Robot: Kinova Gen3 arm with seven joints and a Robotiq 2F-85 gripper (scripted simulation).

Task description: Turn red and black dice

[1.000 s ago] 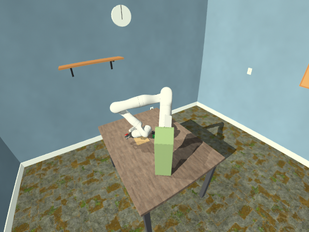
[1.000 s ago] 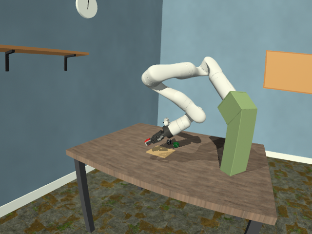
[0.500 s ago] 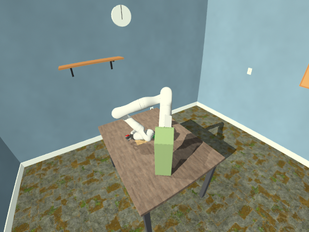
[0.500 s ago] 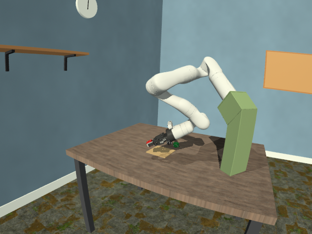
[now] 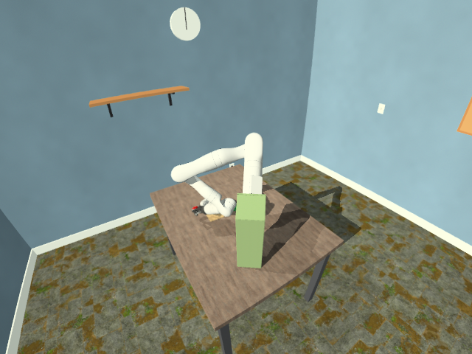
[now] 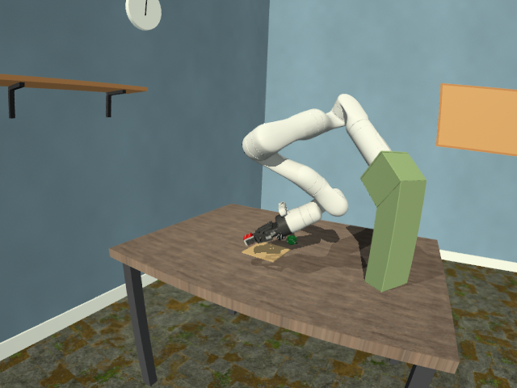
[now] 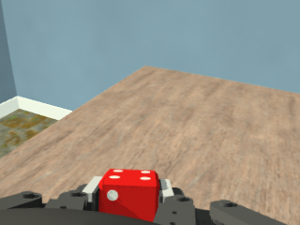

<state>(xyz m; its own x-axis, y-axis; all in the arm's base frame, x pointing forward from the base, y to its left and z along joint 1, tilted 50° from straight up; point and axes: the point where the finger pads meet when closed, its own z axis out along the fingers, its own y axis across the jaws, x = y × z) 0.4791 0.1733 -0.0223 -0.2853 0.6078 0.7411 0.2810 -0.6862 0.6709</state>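
The tan mat lies 140 mm to the right of my hand and 100 mm below it. The rest, counted from my hand: black die 300 mm to the right, 80 mm below, 20 mm ahead; green die 270 mm to the right, 80 mm below, 50 mm behind; red die right at my hand.
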